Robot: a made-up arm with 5 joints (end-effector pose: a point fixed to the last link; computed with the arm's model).
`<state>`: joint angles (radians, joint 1 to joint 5).
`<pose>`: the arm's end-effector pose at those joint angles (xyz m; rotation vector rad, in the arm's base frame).
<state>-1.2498 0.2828 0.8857 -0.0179 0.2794</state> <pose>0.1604 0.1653 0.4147 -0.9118 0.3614 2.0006</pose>
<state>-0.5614 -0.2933 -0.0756 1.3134 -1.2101</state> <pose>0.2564 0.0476 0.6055 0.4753 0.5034 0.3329</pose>
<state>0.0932 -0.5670 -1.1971 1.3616 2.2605</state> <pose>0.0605 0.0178 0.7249 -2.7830 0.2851 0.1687</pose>
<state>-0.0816 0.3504 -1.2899 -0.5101 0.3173</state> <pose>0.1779 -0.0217 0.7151 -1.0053 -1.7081 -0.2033</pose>
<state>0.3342 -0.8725 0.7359 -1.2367 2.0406</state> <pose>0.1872 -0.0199 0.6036 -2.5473 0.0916 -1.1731</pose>
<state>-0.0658 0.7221 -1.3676 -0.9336 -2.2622</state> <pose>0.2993 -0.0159 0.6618 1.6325 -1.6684 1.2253</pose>
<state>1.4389 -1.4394 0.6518 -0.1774 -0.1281</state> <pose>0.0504 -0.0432 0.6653 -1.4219 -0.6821 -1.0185</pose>
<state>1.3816 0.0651 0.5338 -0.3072 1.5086</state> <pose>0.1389 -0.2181 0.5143 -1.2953 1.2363 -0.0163</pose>
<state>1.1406 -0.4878 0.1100 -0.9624 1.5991</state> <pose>0.1428 -0.0976 0.6581 -2.4918 0.6208 -1.3127</pose>
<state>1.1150 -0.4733 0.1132 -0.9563 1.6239</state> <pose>0.1472 -0.0992 0.6567 -2.4891 0.6318 -1.2821</pose>
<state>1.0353 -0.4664 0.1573 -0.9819 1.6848</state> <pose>0.1582 -0.0985 0.6500 -2.4979 0.6174 -1.2349</pose>
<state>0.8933 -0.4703 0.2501 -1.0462 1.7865</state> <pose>0.1763 -0.0920 0.6369 -2.5235 0.5692 -1.1720</pose>
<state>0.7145 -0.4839 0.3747 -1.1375 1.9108</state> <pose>0.1960 -0.0775 0.6194 -2.5621 0.4933 -1.1079</pose>
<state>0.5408 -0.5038 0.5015 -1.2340 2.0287</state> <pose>0.2104 -0.0583 0.6017 -2.6008 0.4069 -1.0613</pose>
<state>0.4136 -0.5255 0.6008 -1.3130 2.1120</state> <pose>0.2170 -0.0417 0.5884 -2.6257 0.3335 -1.0426</pose>
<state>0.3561 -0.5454 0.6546 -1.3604 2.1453</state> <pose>0.2177 -0.0334 0.5821 -2.6308 0.2900 -1.0516</pose>
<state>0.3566 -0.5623 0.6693 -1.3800 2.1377</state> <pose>0.2156 -0.0327 0.5817 -2.6219 0.2738 -1.0789</pose>
